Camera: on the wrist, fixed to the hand. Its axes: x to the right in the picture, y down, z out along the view.
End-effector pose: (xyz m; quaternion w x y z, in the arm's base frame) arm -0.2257 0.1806 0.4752 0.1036 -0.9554 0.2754 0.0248
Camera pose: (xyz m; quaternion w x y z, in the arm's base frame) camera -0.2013 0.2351 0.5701 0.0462 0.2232 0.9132 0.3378
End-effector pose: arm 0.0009 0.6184 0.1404 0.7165 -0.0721 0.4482 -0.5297
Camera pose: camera -0.1104 0.6306 0.1464 0.6597 0.2973 -0.0821 0.6853
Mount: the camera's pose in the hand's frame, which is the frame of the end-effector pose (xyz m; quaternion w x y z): -0.0176 -0.0755 -0.0810 0.0514 -0.0031 -0.2464 0.9678
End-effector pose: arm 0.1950 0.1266 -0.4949 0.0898 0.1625 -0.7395 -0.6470
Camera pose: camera 0.2486 0.0494 -0.5561 0.4491 -0.8671 -0.2154 0.0113
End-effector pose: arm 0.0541 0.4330 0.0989 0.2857 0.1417 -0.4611 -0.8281
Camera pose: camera 0.0826 0.4194 -0.0087 0.7029 -0.6439 -0.2287 0.1976
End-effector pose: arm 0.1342 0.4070 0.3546 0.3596 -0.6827 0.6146 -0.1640
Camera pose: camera 0.1314 0.3993 0.4664 0.3265 0.5182 0.6042 0.5097
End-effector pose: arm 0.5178 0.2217 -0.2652 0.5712 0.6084 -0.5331 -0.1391
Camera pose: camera 0.6109 0.2635 -0.3116 0.0345 -0.5207 -0.7565 0.3941
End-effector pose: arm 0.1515 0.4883 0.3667 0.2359 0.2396 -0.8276 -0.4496
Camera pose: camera 0.2281 0.4116 0.3382 0.2441 -0.9001 -0.3311 0.1436
